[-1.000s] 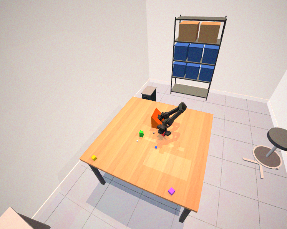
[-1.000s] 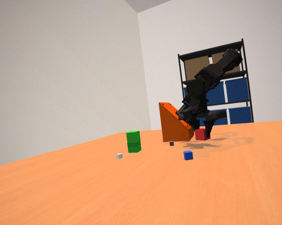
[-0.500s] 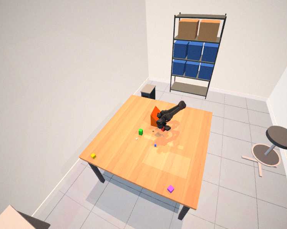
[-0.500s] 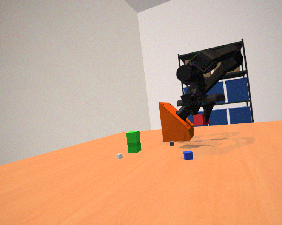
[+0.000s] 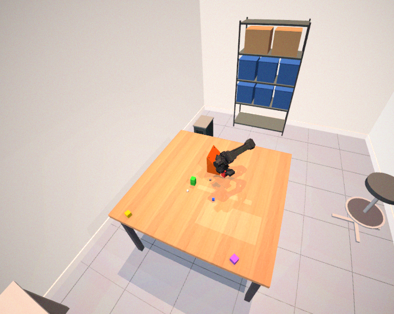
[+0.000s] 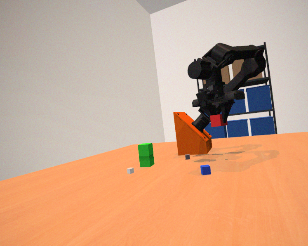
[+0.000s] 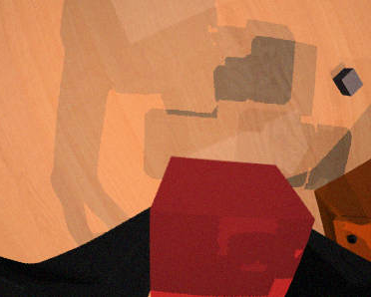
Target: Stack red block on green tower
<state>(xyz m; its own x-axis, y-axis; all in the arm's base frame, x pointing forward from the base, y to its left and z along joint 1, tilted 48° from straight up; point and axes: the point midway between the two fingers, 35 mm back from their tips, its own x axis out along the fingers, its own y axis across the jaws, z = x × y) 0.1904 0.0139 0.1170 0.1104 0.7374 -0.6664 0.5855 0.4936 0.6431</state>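
My gripper tip is now 160 mm short of the white cube, 290 mm to the left of it and 120 mm above it. Round my gripper tip: dark grey cube 20 mm behind, 130 mm to the right, 110 mm below; then red block 10 mm above; then blue cube 190 mm ahead, 50 mm to the right, 110 mm below.
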